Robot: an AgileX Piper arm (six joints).
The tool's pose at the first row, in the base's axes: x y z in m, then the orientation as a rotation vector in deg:
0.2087, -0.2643, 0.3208, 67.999, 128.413, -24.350
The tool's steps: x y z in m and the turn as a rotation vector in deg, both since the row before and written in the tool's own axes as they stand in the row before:
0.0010, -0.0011, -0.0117, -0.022, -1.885, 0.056
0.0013, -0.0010, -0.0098, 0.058, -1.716, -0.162
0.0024, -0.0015, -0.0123, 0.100, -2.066, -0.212
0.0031, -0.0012, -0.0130, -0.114, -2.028, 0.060
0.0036, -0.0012, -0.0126, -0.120, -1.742, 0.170
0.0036, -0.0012, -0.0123, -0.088, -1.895, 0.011
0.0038, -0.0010, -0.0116, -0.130, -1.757, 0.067
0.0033, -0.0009, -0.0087, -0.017, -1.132, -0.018
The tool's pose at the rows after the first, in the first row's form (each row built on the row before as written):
0.2035, -0.2582, 0.3295, 67.173, 126.769, -25.243
0.1987, -0.2527, 0.3362, 66.235, 125.414, -26.217
0.1920, -0.2452, 0.3439, 65.104, 123.786, -27.410
0.1849, -0.2365, 0.3513, 64.153, 122.006, -28.202
0.1776, -0.2276, 0.3576, 63.442, 120.397, -28.789
0.1703, -0.2187, 0.3634, 62.517, 118.756, -29.542
0.1632, -0.2099, 0.3682, 61.686, 117.198, -30.146
0.1575, -0.2031, 0.3712, 61.130, 116.228, -30.631

